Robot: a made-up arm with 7 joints.
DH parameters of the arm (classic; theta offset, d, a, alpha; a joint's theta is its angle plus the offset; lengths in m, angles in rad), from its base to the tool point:
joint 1: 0 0.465 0 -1.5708
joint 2: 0 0 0 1.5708
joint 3: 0 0.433 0.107 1.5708
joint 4: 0 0 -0.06 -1.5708
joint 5: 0 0.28 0 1.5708
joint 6: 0 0 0.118 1.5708
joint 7: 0 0 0 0
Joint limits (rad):
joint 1: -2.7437..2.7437
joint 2: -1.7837..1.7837
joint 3: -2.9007..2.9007
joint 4: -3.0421..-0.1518
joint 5: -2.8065..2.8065
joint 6: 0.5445..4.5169
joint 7: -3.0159..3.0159
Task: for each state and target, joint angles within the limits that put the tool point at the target. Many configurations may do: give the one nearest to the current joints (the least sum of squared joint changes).
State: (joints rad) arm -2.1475 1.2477 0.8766 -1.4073 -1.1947 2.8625 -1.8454
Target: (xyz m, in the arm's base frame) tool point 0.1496 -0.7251 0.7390
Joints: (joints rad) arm -1.8378 1.0299 1.0208 -1.0211 -1.0334 2.5828 -1.8454
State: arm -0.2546 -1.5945 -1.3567 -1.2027 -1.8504 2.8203 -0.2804
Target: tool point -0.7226 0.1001 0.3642
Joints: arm -0.6832 -1.7837 -1.7667 -1.0170 -1.8229 2.7655 -0.2804
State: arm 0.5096 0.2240 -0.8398 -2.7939 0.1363 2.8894 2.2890
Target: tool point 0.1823 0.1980 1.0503
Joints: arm 0.9434 -0.3532 -0.0808 -2.0331 -0.0461 2.9690 2.2890
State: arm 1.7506 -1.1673 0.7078 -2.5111 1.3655 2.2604 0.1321
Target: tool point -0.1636 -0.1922 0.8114
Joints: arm 1.8951 -1.4320 0.7827 -2.5200 1.3738 2.2862 0.1321
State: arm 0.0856 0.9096 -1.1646 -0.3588 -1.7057 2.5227 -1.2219
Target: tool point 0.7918 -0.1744 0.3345
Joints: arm -0.0173 1.5116 -1.0660 -0.4661 -1.6764 2.2919 -1.2219
